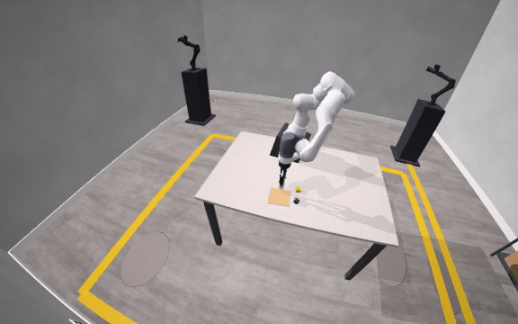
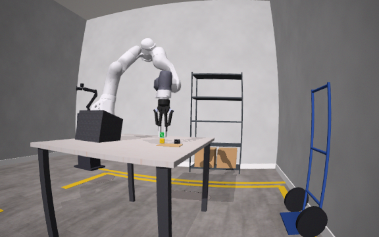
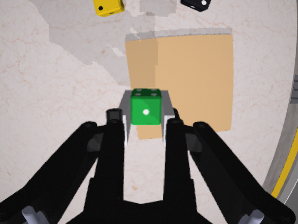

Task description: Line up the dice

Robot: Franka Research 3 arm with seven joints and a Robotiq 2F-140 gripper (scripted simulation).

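Now: hand 8 cm above the tan mat and 5 cm short of it. From my hand the other things lie so: yellow die 11 cm to the left, 7 cm below, 5 cm behind; black die 12 cm to the left, 7 cm below, 6 cm ahead; green die 2 cm below.
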